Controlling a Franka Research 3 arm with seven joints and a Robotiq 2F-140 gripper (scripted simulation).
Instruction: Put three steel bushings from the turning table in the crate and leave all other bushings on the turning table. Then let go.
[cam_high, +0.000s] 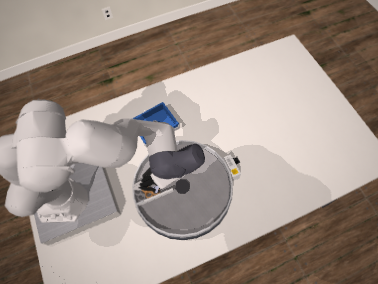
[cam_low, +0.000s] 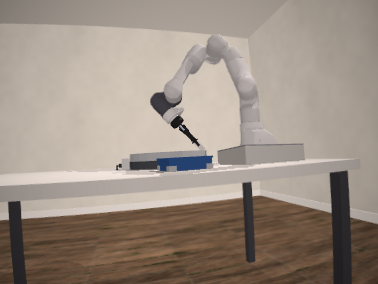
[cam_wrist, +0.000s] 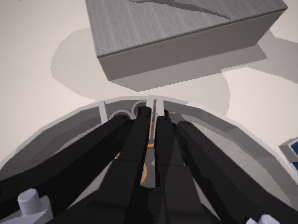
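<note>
Now: hand 110 mm short of the crate, 320 mm to the right of it and 80 mm above it. From my hand the other things lie so: round grey turning table: 170 mm ahead, 30 mm to the right, 50 mm below.
</note>
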